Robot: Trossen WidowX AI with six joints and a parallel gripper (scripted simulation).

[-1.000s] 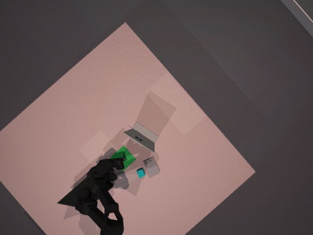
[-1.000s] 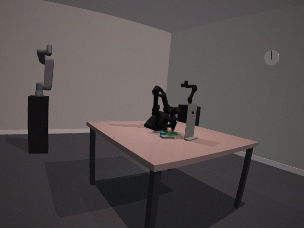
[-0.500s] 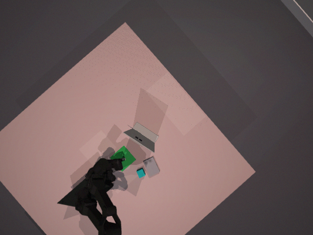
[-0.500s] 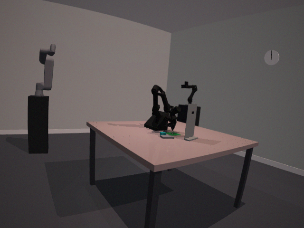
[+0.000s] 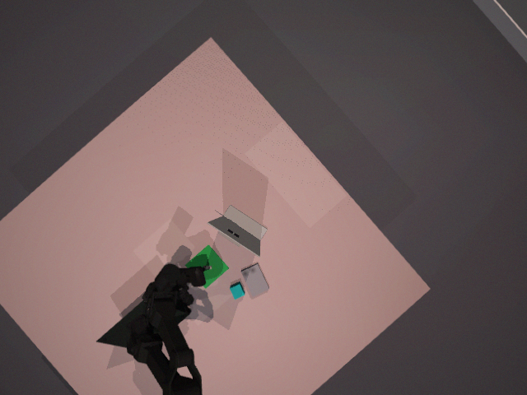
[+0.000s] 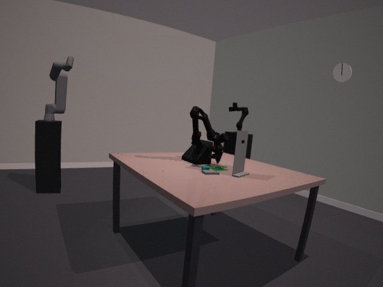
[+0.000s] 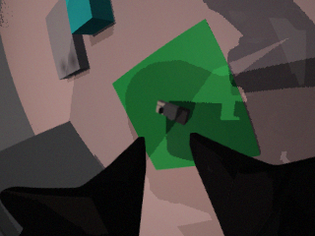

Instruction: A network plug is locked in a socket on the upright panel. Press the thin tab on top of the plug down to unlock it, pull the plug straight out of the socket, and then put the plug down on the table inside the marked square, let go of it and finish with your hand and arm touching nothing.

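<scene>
Right now my gripper tip is 1 cm short of the grey network plug, 1 cm to the left of it and 4 cm above it. Round my gripper tip: green marked square 1 cm ahead, 1 cm to the right, 4 cm below; then teal cube 6 cm ahead, 15 cm to the right, 3 cm below; then flat grey slab 14 cm ahead, 15 cm to the right, 4 cm below.
</scene>
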